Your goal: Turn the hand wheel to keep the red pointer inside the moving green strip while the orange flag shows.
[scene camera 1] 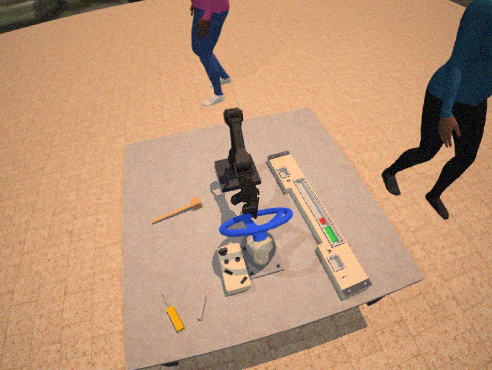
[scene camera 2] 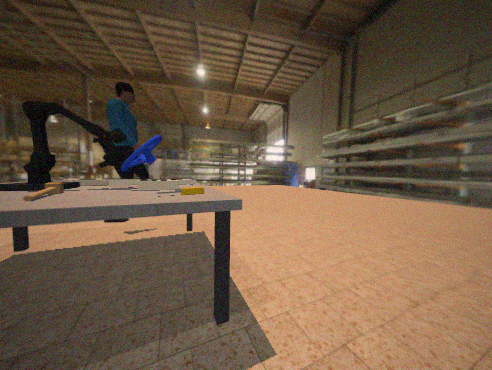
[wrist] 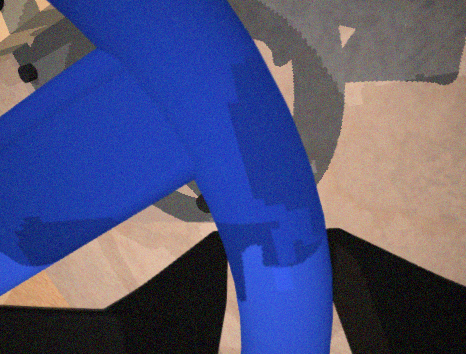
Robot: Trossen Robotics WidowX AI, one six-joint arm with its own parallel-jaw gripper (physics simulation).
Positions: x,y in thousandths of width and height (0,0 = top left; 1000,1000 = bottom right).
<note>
In view: my gripper (wrist: 591,688), a blue hand wheel (scene camera 1: 525,628) and a cream block (scene camera 1: 475,761).
The blue hand wheel is seen too in the wrist view (wrist: 351,284).
</note>
